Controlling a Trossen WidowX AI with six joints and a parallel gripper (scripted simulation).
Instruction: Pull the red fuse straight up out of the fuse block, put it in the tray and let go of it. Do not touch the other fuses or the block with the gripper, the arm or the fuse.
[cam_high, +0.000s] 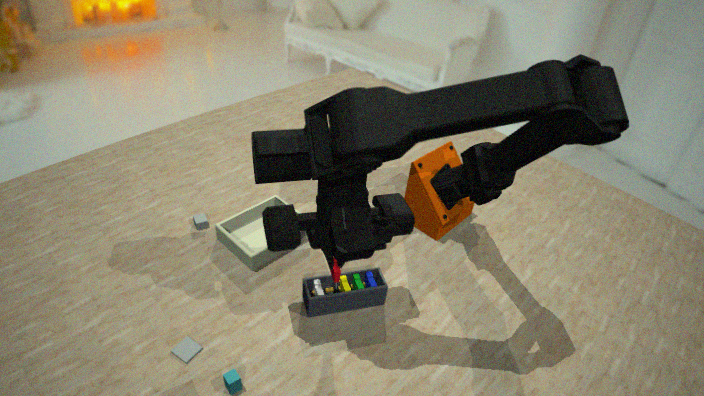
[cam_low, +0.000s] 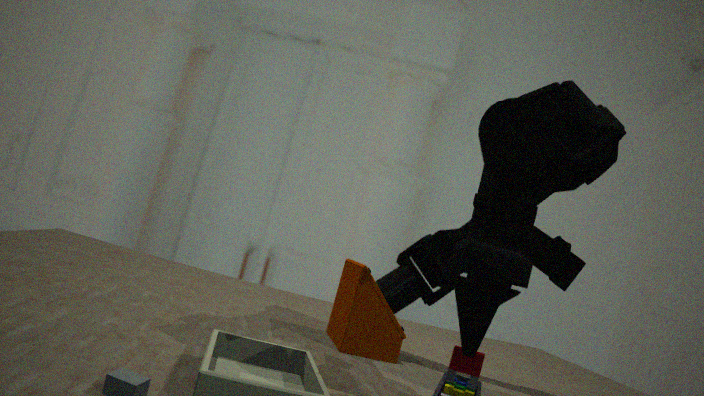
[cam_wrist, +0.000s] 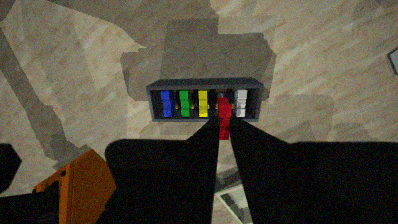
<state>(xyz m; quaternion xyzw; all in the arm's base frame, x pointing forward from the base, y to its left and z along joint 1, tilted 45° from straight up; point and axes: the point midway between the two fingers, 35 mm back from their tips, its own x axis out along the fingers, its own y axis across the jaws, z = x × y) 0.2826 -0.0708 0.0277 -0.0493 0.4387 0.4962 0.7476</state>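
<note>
My gripper tip is now 18 cm to the left of the pale tray, 7 cm above it and 4 cm past it. Also, from my gripper tip: flat grey tile (19 cm ahead, 9 cm to the right, 8 cm below); teal cube (19 cm ahead, 6 cm below, 1 cm to the right); red fuse (1 cm below).
</note>
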